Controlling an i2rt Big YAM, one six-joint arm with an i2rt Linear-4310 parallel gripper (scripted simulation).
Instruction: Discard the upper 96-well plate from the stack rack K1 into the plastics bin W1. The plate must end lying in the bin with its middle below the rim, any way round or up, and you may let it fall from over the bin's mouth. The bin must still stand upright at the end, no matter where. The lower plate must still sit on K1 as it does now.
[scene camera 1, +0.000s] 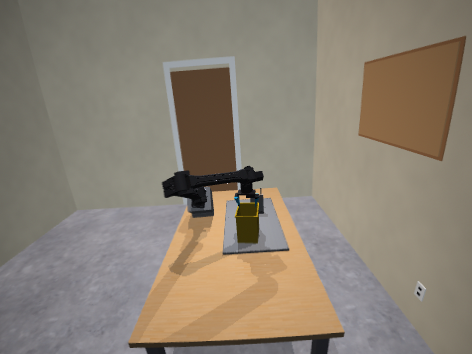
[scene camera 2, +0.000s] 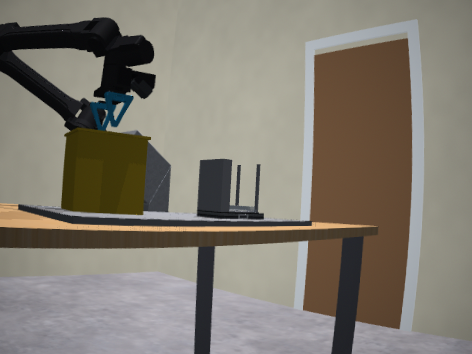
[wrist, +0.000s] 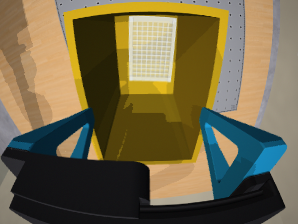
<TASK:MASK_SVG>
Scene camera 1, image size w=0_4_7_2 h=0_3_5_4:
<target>bin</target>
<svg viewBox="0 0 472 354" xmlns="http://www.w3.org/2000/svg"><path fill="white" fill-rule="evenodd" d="M240 203L240 207L237 207L235 214L238 243L258 243L259 203L256 204L256 208L255 203Z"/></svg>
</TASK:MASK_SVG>
